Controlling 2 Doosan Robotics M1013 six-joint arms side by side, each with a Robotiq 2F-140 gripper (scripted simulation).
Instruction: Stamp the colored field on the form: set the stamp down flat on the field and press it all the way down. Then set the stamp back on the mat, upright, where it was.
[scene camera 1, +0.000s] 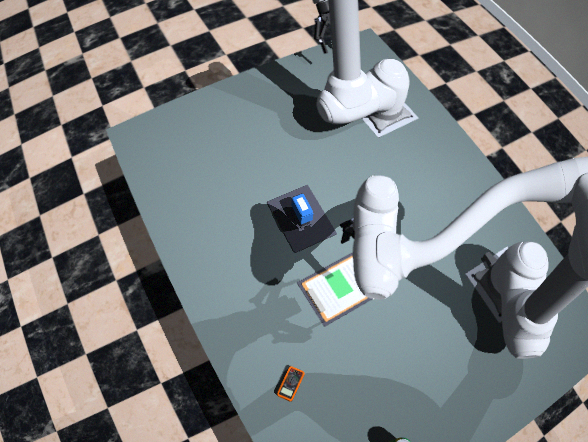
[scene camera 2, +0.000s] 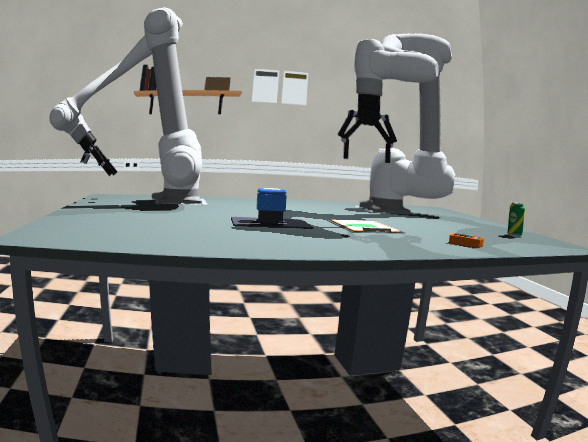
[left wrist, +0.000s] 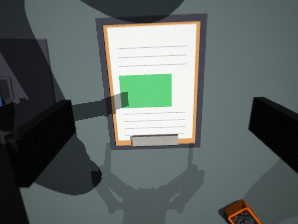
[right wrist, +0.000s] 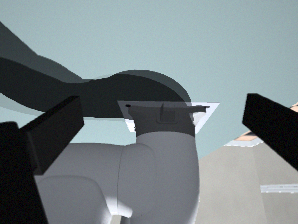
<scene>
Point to a form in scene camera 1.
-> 332, 292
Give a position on a blue stamp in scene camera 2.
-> At 271, 202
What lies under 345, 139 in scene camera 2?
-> The left gripper.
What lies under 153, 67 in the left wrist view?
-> A form.
</scene>
